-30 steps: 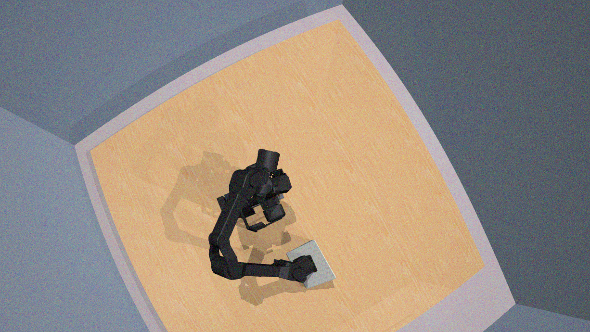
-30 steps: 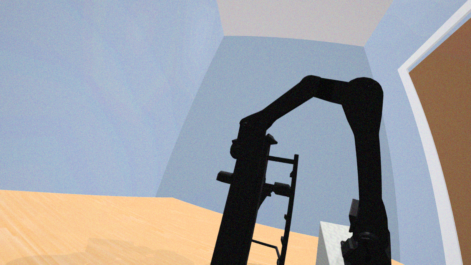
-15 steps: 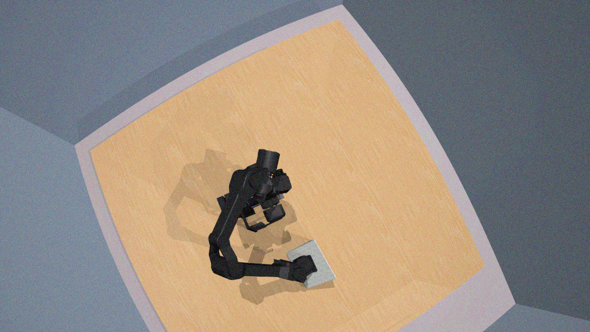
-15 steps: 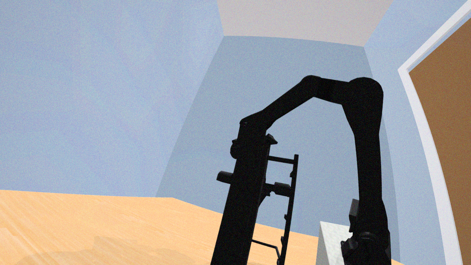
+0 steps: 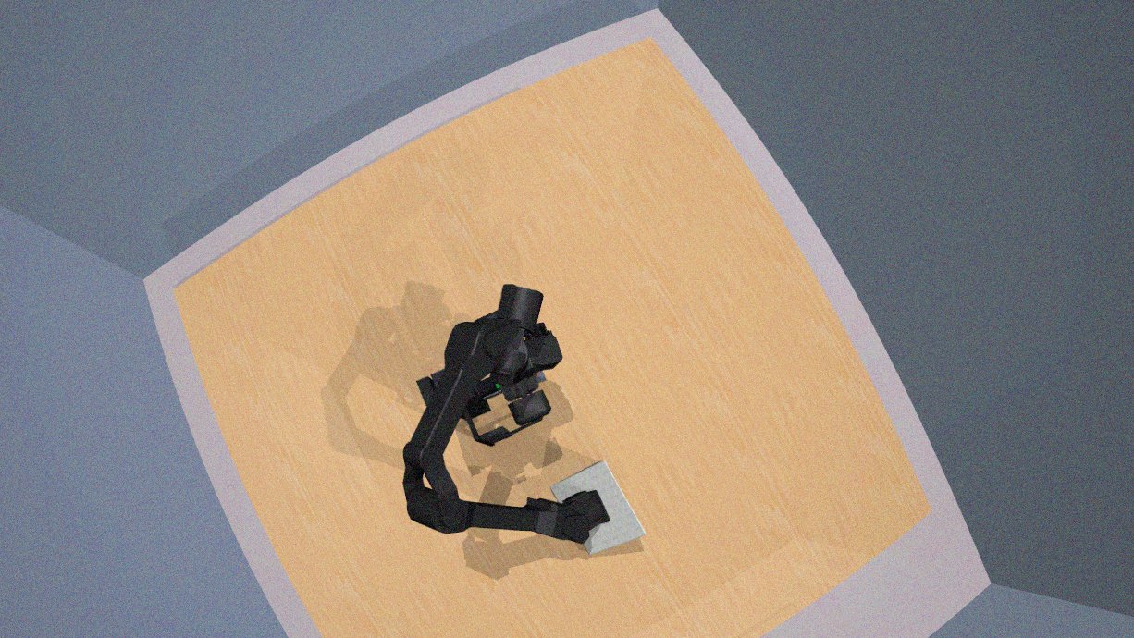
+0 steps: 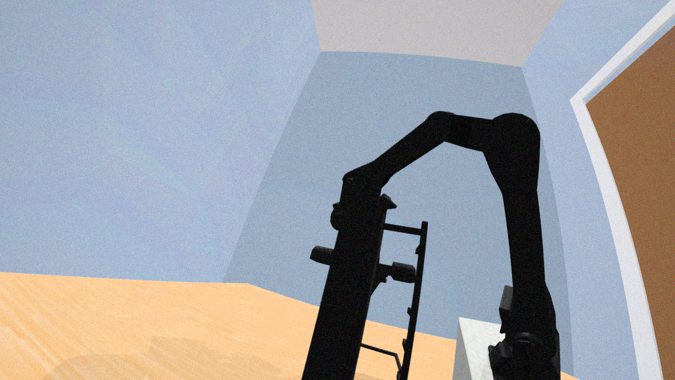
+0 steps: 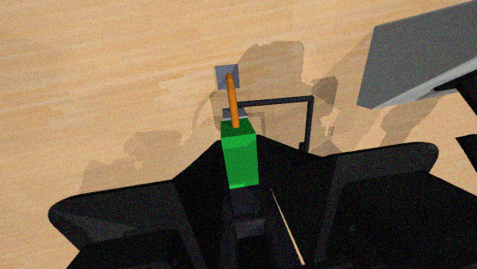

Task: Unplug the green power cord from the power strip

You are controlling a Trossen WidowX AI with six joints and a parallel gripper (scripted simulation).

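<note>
Now: the green plug 30 mm to the left of my gripper tip. Round my gripper tip: grey block (40 mm to the right, 110 mm below).
</note>
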